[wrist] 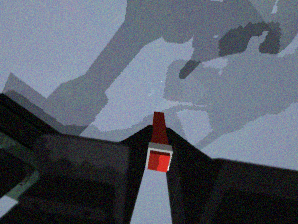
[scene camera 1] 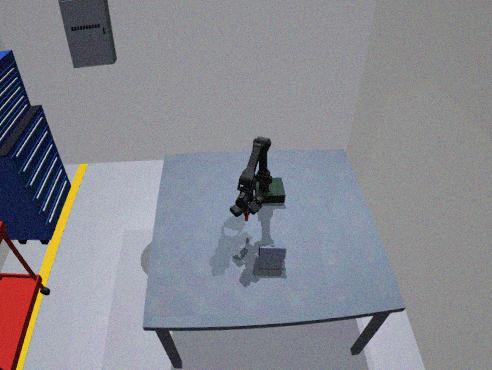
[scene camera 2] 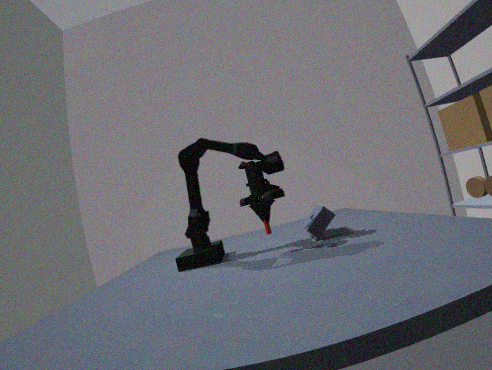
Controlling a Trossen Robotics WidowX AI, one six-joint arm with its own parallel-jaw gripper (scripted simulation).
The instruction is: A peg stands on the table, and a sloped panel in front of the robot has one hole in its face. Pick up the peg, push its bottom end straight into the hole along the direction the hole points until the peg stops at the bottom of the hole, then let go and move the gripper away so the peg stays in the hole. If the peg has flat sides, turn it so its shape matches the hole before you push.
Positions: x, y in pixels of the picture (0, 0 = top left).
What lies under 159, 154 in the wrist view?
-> A red peg.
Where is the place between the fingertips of my gripper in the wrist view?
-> At 158, 130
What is my gripper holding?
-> A red peg.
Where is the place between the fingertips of my gripper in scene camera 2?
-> At 266, 222
